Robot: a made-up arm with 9 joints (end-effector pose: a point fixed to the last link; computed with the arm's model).
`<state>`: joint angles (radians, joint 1 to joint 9).
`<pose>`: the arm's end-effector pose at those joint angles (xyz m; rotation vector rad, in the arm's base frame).
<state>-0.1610 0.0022 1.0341 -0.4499 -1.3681 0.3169 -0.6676 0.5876 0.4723</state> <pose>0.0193 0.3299 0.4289 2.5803 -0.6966 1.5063</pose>
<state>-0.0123 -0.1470 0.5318 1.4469 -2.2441 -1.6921 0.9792 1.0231 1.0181</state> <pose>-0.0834 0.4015 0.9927 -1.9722 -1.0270 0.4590</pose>
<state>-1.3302 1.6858 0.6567 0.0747 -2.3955 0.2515 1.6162 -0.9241 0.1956</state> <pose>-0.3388 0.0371 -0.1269 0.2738 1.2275 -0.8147</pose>
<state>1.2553 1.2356 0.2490 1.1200 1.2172 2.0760 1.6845 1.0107 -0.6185</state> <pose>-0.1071 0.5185 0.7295 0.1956 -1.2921 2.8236</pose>
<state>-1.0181 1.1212 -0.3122 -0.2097 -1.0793 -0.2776 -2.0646 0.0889 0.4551</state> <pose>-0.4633 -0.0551 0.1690 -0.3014 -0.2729 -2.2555</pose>
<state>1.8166 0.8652 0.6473 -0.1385 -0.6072 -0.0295 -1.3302 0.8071 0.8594</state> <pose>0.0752 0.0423 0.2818 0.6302 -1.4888 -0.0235</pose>
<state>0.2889 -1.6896 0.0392 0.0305 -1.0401 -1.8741 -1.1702 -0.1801 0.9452</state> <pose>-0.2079 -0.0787 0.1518 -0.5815 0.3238 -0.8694</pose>
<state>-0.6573 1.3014 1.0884 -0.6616 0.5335 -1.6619 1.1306 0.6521 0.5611</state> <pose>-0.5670 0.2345 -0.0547 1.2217 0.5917 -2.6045</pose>
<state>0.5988 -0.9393 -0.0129 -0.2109 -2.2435 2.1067 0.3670 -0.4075 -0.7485</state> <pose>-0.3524 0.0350 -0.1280 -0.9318 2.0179 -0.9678</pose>
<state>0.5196 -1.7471 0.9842 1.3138 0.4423 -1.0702 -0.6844 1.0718 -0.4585</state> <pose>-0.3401 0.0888 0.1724 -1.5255 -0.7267 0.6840</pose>
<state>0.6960 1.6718 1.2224 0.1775 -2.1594 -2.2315 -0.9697 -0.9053 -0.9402</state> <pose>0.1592 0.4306 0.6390 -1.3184 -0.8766 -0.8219</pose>
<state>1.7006 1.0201 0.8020 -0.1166 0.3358 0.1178 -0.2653 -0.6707 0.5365</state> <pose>-0.3324 0.7911 -0.0592 -0.9842 -0.3450 2.2991</pose>
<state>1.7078 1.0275 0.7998 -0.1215 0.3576 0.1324 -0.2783 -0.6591 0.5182</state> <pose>-0.3380 0.7916 -0.0566 -0.9745 -0.3317 2.3092</pose>
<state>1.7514 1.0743 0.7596 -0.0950 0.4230 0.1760 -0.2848 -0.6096 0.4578</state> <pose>-0.3375 0.8107 -0.0256 -0.8821 -0.2557 2.3072</pose>
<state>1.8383 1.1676 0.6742 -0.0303 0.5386 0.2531 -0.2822 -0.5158 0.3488</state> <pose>-0.3137 0.8507 0.0448 -0.7004 -0.1285 2.2768</pose>
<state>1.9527 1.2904 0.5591 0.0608 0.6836 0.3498 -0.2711 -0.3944 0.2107</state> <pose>-0.2451 0.8945 0.1433 -0.4789 -0.0018 2.2078</pose>
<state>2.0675 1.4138 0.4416 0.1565 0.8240 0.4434 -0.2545 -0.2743 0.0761</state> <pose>-0.1391 0.9172 0.2370 -0.2793 0.0895 2.1125</pose>
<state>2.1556 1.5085 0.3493 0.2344 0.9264 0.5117 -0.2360 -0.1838 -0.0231</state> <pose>-0.0380 0.9150 0.2985 -0.1385 0.1439 2.0239</pose>
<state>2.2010 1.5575 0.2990 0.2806 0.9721 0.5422 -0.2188 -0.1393 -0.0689</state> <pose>0.0208 0.9069 0.3248 -0.0627 0.1716 1.9719</pose>
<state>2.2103 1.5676 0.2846 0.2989 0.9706 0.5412 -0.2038 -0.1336 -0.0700</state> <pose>0.0371 0.9056 0.3285 -0.0340 0.1832 1.9573</pose>
